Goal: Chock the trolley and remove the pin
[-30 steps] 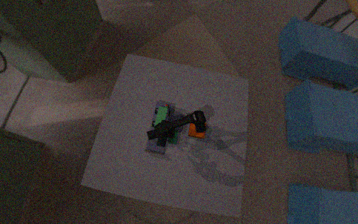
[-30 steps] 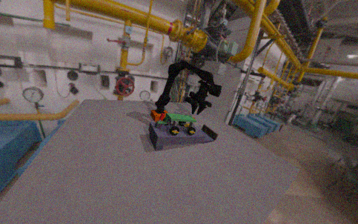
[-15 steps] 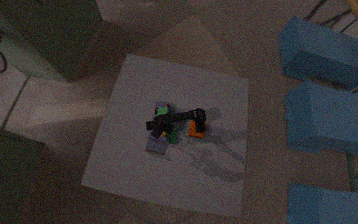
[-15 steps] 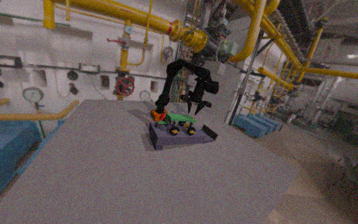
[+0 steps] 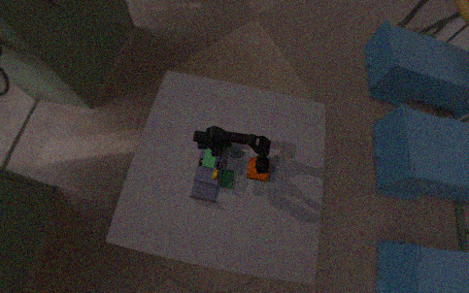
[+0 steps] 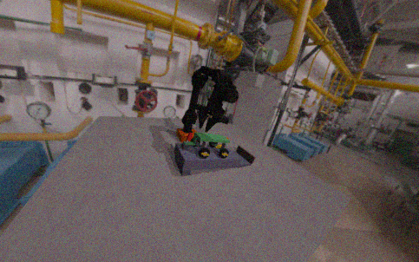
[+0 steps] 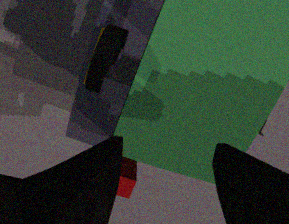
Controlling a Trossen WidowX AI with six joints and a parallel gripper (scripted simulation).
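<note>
Now: gripper tip 6 cm to the left of the stop pin, 5 cm above it and 2 cm past it. The rest, counted from my gripper tip: ramp (14 cm below, 5 cm to the left, 2 cm ahead); trolley (7 cm below, 4 cm to the left, 2 cm ahead); yellow chock (16 cm to the left, 10 cm below, 1 cm behind).
</note>
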